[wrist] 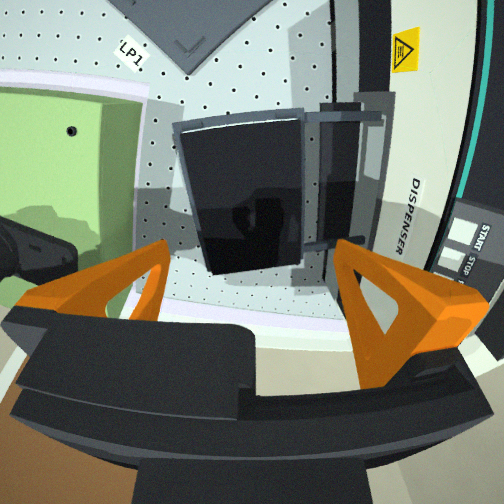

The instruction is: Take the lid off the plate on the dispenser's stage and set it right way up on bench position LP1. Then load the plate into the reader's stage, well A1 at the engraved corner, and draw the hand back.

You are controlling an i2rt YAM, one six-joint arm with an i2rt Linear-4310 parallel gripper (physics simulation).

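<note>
The lidded plate (245,192) is a dark, glossy rectangle lying on the dispenser's grey stage (340,185). The dark lid covers its top, so the wells are hidden. My gripper (250,260) is open and empty, its two orange fingers spread wider than the plate. The fingertips sit near the plate's near edge, one on each side, and seem to hover above it. The LP1 label (131,54) is at the far left, next to a grey bench pad (190,25) with a corner mark. The reader is not in view.
The white dispenser body (430,125), with a yellow warning sticker (405,50) and START/STOP buttons (462,240), stands close on the right. A green block (60,165) lies to the left, with a dark object (35,252) in front of it. The bench is a perforated white board.
</note>
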